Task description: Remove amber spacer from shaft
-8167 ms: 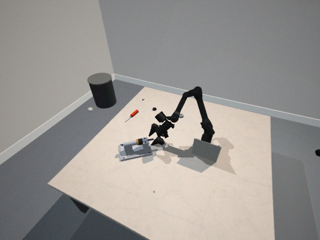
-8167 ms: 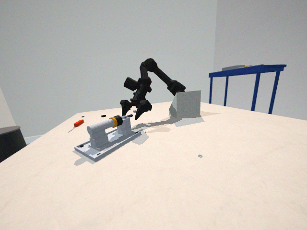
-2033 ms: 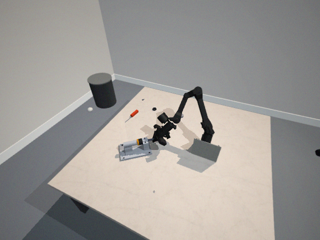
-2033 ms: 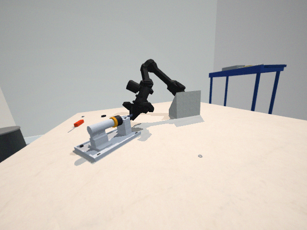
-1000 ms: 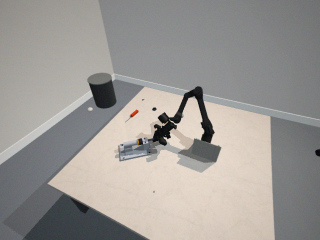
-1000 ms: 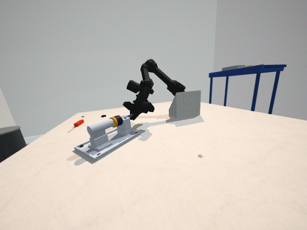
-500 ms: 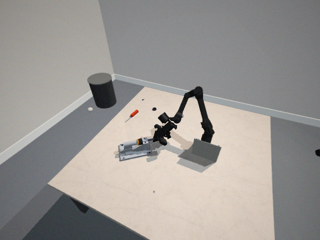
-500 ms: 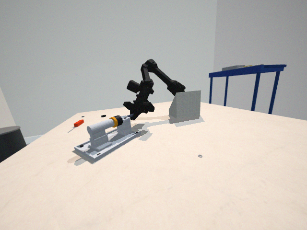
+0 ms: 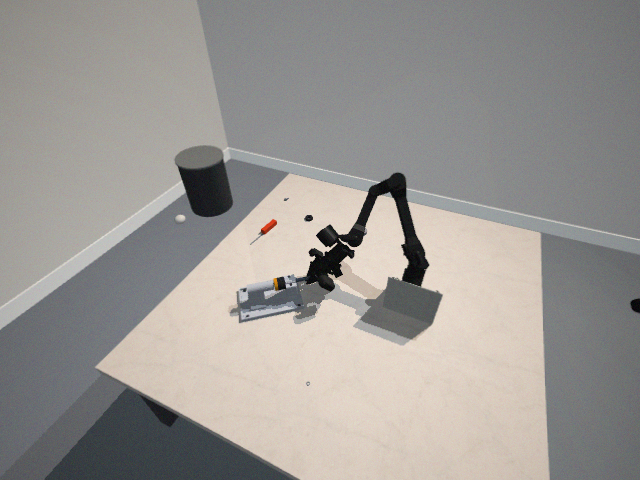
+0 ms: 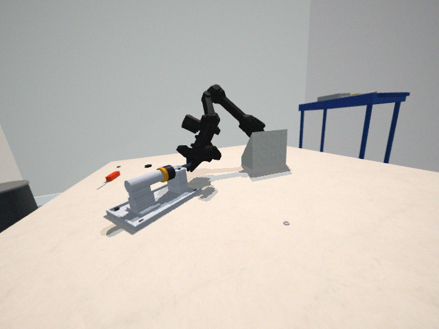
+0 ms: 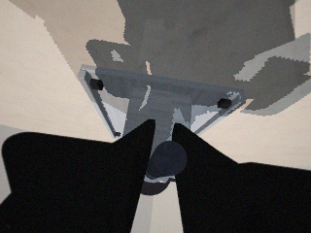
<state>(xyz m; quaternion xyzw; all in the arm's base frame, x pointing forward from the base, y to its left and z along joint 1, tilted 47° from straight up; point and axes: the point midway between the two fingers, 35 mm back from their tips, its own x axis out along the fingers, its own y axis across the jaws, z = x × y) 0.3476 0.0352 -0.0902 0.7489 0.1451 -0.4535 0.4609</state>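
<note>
My gripper tip is now 30 mm short of the thin dark shaft, 30 mm to the right of it and 20 mm below it. Round my gripper tip: black spacer (70 mm ahead, 60 mm to the left, 20 mm above); red-handled screwdriver (340 mm ahead, 220 mm to the right, 50 mm below); amber spacer (90 mm ahead, 70 mm to the left, 20 mm above).
</note>
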